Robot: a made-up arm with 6 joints. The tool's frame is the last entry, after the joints. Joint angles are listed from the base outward. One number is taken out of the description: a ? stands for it. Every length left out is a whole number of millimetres.
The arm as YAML. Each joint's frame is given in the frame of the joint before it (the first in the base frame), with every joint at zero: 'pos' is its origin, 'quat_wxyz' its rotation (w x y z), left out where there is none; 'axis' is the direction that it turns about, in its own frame. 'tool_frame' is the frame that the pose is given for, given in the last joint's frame.
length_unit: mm
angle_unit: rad
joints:
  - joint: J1
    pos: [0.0, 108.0, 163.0]
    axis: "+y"
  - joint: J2
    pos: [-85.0, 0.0, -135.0]
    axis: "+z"
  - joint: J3
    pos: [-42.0, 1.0, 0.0]
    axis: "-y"
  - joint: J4
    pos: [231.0, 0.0, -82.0]
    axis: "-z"
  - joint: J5
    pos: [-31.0, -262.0, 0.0]
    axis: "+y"
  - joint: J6
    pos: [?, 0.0, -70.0]
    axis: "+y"
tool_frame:
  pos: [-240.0, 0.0, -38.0]
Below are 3 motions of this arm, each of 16 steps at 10 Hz.
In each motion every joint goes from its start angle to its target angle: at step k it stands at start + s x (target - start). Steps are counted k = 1, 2, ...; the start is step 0. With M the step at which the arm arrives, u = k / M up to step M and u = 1 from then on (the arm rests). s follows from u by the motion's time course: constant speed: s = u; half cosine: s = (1 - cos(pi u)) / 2; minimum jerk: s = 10 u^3 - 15 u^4 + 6 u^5.
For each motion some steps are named. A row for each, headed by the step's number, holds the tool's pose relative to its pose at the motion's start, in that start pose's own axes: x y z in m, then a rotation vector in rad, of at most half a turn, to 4 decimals.
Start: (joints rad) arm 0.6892 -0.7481 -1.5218 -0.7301 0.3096 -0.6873
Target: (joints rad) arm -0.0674 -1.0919 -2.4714 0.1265 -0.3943 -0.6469
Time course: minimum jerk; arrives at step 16
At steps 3, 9, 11, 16:
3: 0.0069 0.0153 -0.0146 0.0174 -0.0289 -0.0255
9: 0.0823 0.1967 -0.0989 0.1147 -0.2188 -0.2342
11: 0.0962 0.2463 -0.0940 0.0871 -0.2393 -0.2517
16: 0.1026 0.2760 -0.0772 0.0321 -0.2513 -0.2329

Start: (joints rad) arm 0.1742 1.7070 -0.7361 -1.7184 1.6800 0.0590
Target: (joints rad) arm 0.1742 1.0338 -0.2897 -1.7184 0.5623 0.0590
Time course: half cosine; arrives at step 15
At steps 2, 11, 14, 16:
2: -0.0013 0.0046 -0.0180 0.0247 -0.0646 -0.0186
11: 0.0727 0.1521 -0.2592 0.3615 -1.1390 -0.5554
14: 0.0961 0.1851 -0.2837 0.3937 -1.3141 -0.7045
16: 0.0978 0.1874 -0.2852 0.3954 -1.3259 -0.7156

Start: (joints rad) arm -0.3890 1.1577 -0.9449 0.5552 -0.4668 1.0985
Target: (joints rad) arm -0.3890 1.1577 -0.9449 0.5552 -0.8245 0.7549
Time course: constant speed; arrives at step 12
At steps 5, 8, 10, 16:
5: 0.0109 0.0000 -0.0519 0.0000 -0.2922 0.0000
8: 0.0254 0.0000 -0.0799 0.0000 -0.4675 0.0000
10: 0.0381 0.0000 -0.0966 0.0000 -0.5844 0.0000
16: 0.0529 0.0000 -0.1113 0.0000 -0.7013 0.0000

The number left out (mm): 104.0
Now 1 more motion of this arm.
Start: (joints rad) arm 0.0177 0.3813 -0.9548 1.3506 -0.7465 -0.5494
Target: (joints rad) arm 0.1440 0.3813 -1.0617 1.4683 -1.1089 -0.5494
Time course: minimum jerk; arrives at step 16
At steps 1, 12, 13, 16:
1: 0.0001 -0.0002 0.0000 -0.0003 -0.0006 0.0004
12: 0.0457 -0.0752 -0.0009 -0.0912 -0.2679 0.1858
13: 0.0495 -0.0794 -0.0005 -0.0948 -0.2848 0.1984
16: 0.0529 -0.0830 -0.0001 -0.0977 -0.3000 0.2098

